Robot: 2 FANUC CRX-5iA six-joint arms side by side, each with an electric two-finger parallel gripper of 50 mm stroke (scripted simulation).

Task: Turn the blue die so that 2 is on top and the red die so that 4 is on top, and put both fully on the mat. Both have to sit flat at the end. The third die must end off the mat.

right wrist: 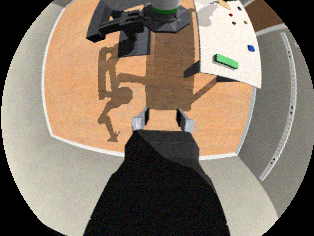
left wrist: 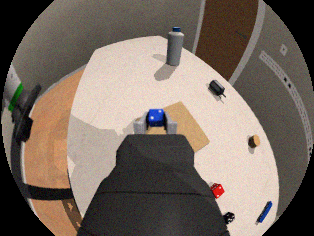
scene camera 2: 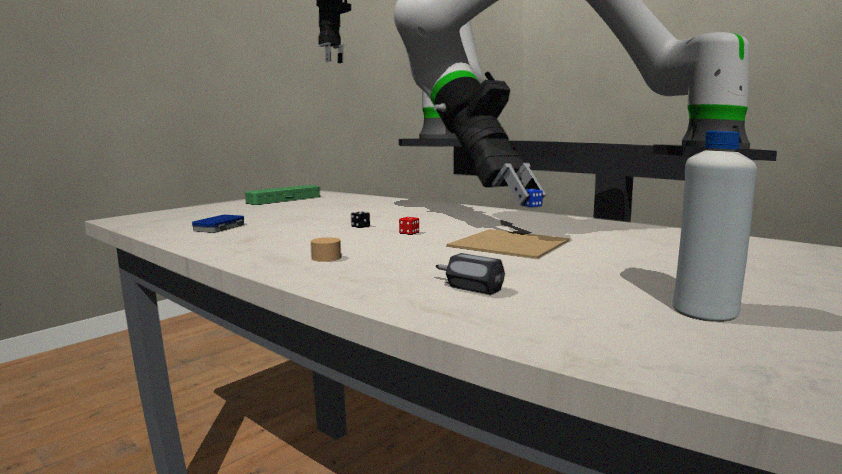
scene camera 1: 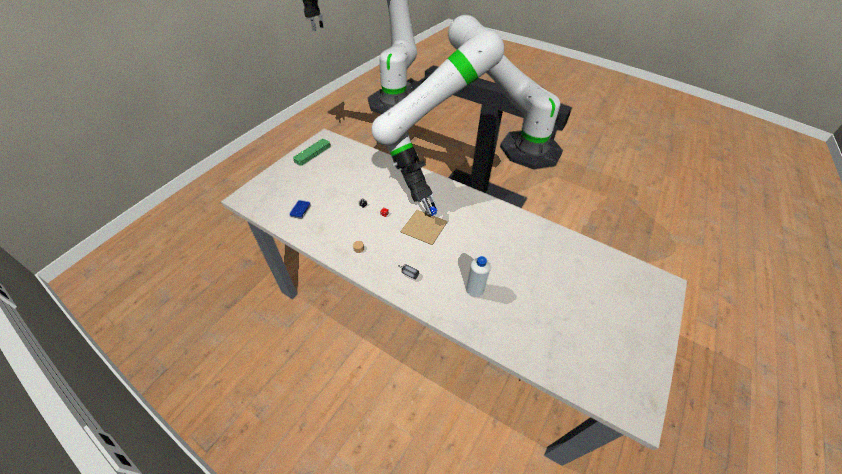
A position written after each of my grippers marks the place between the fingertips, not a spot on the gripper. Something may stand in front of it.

Observation:
In view: my left gripper [scene camera 2: 532, 200], my right gripper [scene camera 2: 334, 62], a tan mat [scene camera 2: 533, 246] and a white bottle [scene camera 2: 719, 188].
The tan mat is seen too in the left wrist view [left wrist: 187, 125] and in scene camera 1 [scene camera 1: 422, 226]. The white bottle also shows in scene camera 1 [scene camera 1: 479, 270]. My left gripper is seen too in the left wrist view [left wrist: 156, 117]. The right wrist view misses the white bottle: it is out of frame.

